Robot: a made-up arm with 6 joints. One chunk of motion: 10 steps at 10 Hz.
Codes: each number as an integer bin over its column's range. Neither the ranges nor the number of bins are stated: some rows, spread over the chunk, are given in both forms.
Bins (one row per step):
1: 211 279 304 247 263 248
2: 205 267 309 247 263 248
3: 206 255 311 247 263 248
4: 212 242 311 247 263 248
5: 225 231 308 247 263 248
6: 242 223 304 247 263 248
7: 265 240 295 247 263 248
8: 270 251 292 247 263 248
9: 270 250 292 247 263 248
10: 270 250 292 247 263 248
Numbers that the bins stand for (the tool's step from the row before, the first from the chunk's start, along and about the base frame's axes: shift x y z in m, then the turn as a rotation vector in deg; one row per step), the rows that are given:
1: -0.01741 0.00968 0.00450 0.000 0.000 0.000
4: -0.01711 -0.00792 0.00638 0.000 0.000 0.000
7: -0.00114 -0.00887 0.00209 0.000 0.000 0.000
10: 0.00037 -0.00412 0.00129 0.000 0.000 0.000
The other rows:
2: -0.01922 0.00397 0.00584 0.000 0.000 0.000
3: -0.01892 -0.00174 0.00638 0.000 0.000 0.000
5: -0.01319 -0.01315 0.00558 0.000 0.000 0.000
6: -0.00807 -0.01695 0.00450 0.000 0.000 0.000
8: 0.00037 -0.00364 0.00129 0.000 0.000 0.000
9: 0.00037 -0.00412 0.00129 0.000 0.000 0.000

